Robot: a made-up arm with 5 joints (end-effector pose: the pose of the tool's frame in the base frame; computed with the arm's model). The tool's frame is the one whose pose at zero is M.
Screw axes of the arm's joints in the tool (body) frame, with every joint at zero. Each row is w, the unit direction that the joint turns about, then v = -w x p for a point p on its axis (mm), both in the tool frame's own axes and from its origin. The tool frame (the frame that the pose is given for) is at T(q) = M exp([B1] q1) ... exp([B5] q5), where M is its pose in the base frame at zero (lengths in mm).
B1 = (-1, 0, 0, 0, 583.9, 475.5)
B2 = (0, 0, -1, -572.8, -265.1, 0)
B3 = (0, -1, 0, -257, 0, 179.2)
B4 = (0, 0, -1, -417.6, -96.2, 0)
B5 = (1, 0, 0, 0, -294.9, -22.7)
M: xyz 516.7 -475.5 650.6 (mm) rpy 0 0 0 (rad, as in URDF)
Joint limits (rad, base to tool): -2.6..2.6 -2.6..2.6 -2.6..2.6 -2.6..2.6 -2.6..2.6
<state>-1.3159 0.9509 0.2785 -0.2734 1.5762</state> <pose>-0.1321 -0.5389 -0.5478 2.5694 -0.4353 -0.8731</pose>
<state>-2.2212 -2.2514 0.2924 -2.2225 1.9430</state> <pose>-0.4149 -0.5068 0.1939 -1.4200 -0.6701 1.9938</pose>
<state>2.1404 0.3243 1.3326 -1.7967 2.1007</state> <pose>0.7020 0.7761 -0.4681 -1.2919 1.4256 -0.0431</pose>
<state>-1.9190 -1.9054 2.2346 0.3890 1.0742</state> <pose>0.9908 -0.3463 0.3970 -0.8127 0.9901 -0.2651</pose>
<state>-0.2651 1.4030 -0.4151 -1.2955 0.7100</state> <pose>0.1593 -0.7451 0.0766 1.3785 0.0707 -0.1329</pose>
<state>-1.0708 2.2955 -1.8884 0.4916 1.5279</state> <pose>-0.4138 -0.1602 0.7999 -0.6299 -0.8363 1.5772</pose>
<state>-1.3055 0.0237 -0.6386 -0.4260 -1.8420</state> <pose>0.4475 -0.1498 -0.0151 -0.3686 -0.3923 0.6287</pose>
